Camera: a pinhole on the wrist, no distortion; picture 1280 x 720 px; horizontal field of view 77.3 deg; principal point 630.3 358.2 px. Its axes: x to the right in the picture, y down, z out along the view. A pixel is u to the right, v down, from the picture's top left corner.
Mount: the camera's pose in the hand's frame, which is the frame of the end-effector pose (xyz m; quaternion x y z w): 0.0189 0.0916 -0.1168 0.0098 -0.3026 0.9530 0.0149
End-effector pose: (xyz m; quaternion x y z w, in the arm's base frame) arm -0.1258 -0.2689 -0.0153 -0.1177 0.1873 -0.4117 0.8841
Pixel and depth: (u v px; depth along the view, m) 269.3 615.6 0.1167
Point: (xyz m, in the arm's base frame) -0.1079 -0.3312 -0.0695
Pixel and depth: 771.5 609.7 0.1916
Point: -0.1783 -0.2996 0.0180
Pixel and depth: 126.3 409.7 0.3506
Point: -0.0100 -0.5327 0.1122
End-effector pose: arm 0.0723 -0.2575 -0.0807 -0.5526 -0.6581 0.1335 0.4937
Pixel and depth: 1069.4 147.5 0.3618
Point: -0.1561 -0.3298 -0.2563
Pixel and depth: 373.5 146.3 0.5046
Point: -0.2584 0.0087 -0.0927
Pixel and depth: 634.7 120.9 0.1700
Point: 0.0543 -0.2080 -0.1194
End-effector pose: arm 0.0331 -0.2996 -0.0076 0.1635 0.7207 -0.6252 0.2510
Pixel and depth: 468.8 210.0 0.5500
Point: -0.0993 -0.7159 -0.0031
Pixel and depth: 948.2 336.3 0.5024
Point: 0.1248 -0.6178 0.2128
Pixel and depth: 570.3 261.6 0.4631
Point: -0.0419 -0.6136 0.0385
